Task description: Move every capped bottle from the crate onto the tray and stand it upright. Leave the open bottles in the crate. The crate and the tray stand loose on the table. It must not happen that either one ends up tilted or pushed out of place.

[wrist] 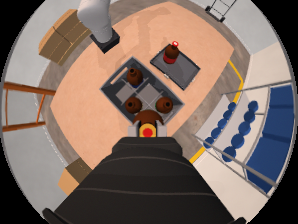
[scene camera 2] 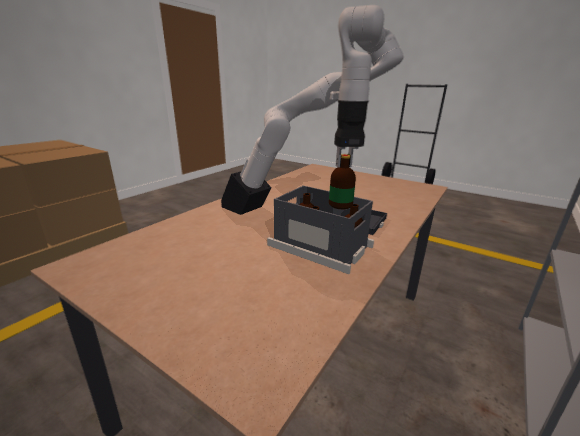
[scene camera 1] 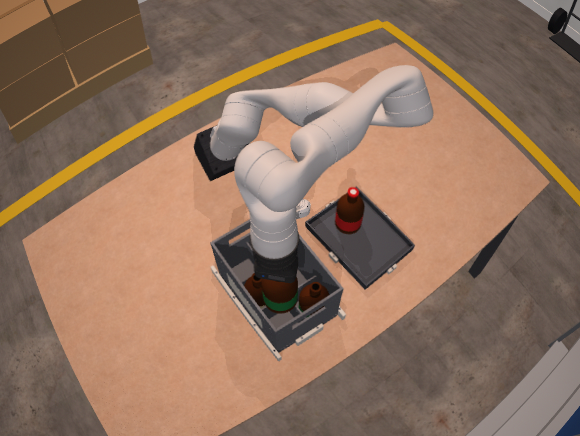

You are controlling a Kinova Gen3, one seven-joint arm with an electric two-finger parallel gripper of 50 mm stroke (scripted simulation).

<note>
The pictures show: the gripper, a grey crate and a dark tray.
The gripper also shows in the wrist view and in scene camera 1.
</note>
